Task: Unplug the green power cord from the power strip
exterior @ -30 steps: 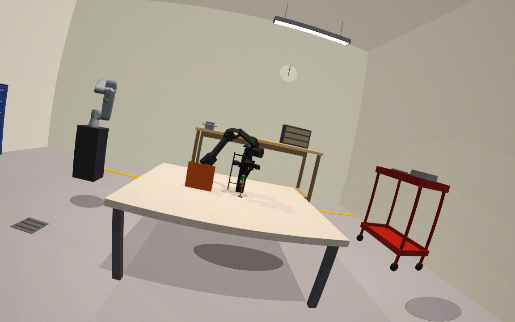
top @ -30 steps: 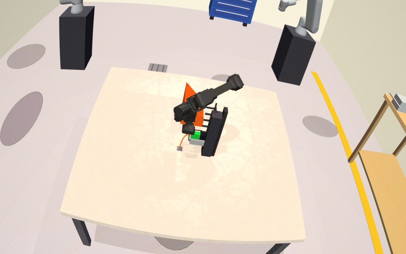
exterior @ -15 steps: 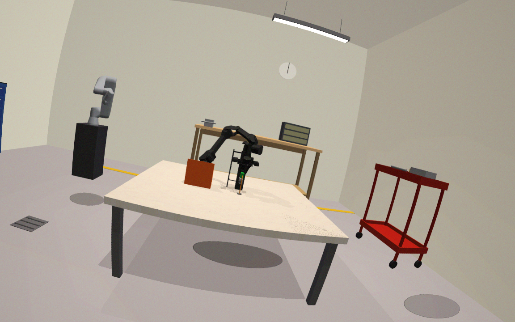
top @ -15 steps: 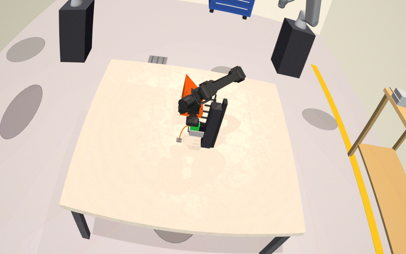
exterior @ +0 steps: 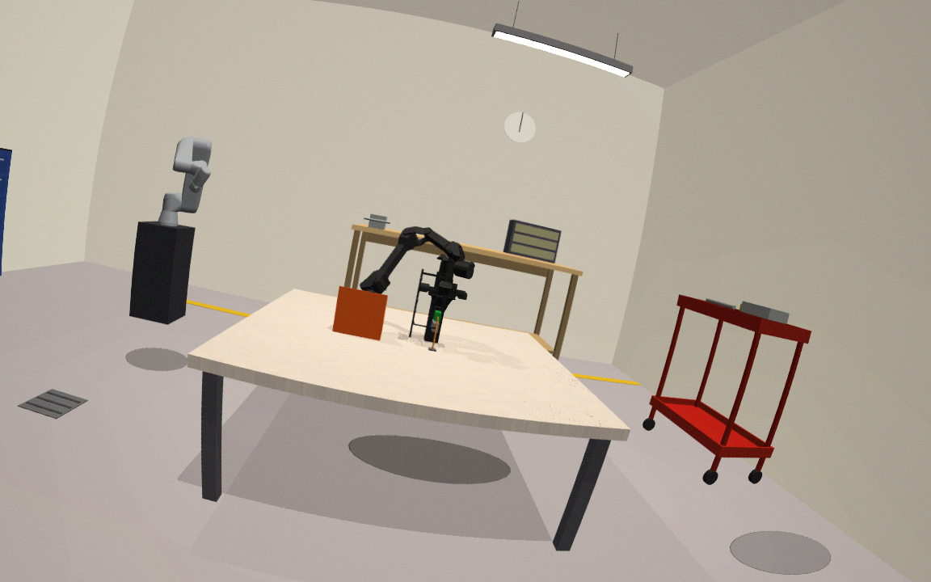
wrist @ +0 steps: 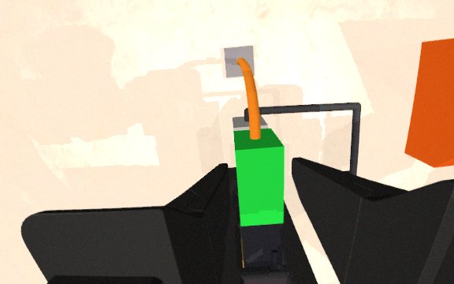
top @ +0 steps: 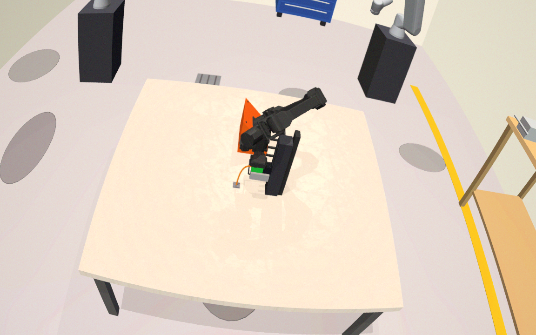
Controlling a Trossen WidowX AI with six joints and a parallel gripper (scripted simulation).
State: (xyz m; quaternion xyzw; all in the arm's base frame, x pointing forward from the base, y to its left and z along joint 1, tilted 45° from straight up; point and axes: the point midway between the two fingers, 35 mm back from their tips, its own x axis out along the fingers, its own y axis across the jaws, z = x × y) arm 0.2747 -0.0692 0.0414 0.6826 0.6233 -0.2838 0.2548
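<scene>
My gripper tip is 3 cm to the right of the green plug and 1 cm above it.
</scene>
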